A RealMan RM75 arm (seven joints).
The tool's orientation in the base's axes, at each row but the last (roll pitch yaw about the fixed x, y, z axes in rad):
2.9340, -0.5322, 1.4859
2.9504, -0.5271, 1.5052
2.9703, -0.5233, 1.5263
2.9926, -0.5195, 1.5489
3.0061, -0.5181, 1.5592
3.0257, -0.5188, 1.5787
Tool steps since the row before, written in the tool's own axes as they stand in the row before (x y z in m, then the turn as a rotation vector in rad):
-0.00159, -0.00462, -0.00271, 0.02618, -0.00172, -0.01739
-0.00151, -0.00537, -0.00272, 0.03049, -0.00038, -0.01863
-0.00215, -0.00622, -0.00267, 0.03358, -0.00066, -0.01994
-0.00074, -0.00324, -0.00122, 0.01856, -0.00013, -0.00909
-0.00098, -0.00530, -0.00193, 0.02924, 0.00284, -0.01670
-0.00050, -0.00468, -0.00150, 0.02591, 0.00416, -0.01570
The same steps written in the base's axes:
-0.00525, -0.00179, 0.00066, -0.00405, 0.01450, 0.02764
-0.00592, -0.00175, 0.00067, -0.00278, 0.01741, 0.03108
-0.00670, -0.00235, 0.00029, -0.00319, 0.01948, 0.03370
-0.00341, -0.00093, 0.00026, -0.00122, 0.01169, 0.01700
-0.00553, -0.00138, 0.00055, 0.00076, 0.01701, 0.02919
-0.00481, -0.00094, 0.00058, 0.00220, 0.01455, 0.02681

